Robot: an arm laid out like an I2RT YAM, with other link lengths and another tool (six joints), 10 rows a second.
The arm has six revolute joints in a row. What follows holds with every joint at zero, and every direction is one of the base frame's. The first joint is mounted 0.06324 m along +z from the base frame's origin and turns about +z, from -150 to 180 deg. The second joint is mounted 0.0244 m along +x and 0.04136 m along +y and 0.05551 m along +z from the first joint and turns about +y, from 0 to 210 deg. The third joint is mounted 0.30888 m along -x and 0.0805 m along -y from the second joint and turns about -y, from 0 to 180 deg. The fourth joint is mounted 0.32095 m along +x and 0.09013 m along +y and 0.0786 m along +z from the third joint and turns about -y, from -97 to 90 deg. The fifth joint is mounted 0.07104 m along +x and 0.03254 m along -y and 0.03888 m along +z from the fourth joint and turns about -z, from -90 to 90 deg. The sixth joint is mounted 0.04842 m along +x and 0.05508 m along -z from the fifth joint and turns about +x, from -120 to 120 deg. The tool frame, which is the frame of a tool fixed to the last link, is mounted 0.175 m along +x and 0.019 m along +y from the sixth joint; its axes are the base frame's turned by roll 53.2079, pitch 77.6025 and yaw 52.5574 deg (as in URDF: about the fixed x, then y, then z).
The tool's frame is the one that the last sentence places.
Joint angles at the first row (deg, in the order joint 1, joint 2, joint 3, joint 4, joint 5, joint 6):
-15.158, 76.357, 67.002, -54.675, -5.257, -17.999
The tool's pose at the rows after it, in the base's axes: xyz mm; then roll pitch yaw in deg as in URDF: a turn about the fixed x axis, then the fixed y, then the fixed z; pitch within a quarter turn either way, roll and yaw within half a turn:
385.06 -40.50 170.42 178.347 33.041 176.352
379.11 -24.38 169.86 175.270 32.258 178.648
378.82 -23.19 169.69 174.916 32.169 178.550
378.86 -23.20 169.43 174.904 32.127 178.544
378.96 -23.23 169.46 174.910 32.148 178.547
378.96 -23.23 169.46 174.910 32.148 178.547
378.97 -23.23 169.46 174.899 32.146 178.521
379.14 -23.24 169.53 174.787 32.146 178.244
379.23 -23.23 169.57 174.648 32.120 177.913
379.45 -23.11 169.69 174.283 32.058 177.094
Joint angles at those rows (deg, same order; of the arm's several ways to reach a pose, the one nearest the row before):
-15.158, 76.357, 66.980, -55.833, -6.547, -20.557
-15.157, 76.422, 66.980, -57.494, -10.306, -23.245
-15.158, 76.466, 66.980, -57.605, -10.589, -23.223
-15.158, 76.510, 66.981, -57.605, -10.589, -23.223
-15.158, 76.510, 66.981, -57.583, -10.590, -23.224
-15.158, 76.510, 66.981, -57.583, -10.590, -23.224
-15.158, 76.511, 66.981, -57.582, -10.590, -23.202
-15.158, 76.510, 66.980, -57.560, -10.590, -22.961
-15.158, 76.511, 66.981, -57.560, -10.590, -22.677
-15.158, 76.511, 66.981, -57.560, -10.612, -21.977

